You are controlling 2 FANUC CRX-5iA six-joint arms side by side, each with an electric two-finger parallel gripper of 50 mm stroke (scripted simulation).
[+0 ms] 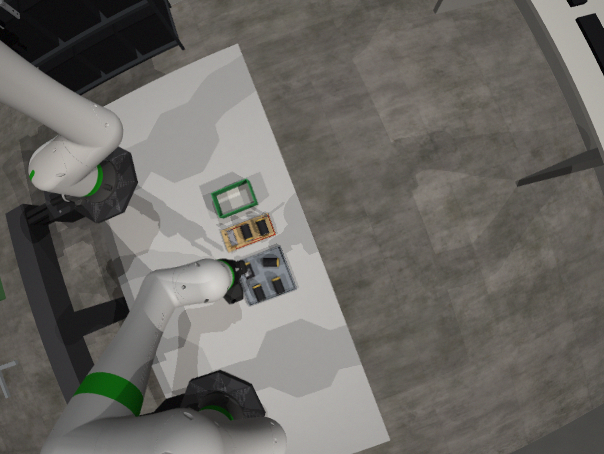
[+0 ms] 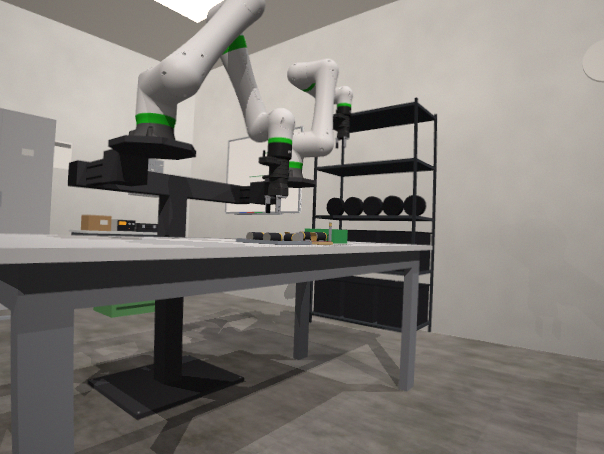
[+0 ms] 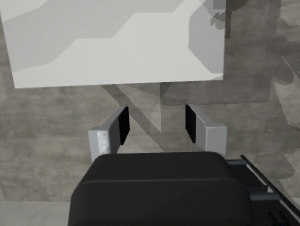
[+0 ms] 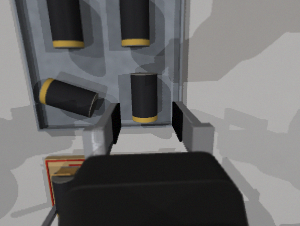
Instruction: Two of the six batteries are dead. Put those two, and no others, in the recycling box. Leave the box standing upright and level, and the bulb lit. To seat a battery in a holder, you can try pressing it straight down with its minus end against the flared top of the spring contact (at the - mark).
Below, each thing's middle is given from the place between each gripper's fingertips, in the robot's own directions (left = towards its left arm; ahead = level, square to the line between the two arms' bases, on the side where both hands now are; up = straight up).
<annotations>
I see my right gripper (image 2: pixel 272 213) 120 mm above the grey tray (image 4: pixel 104 66), 50 mm to the left of it and 40 mm short of it.
My left hand is 220 mm short of the grey tray, 1020 mm to the left of it and 590 mm above it.
</annotations>
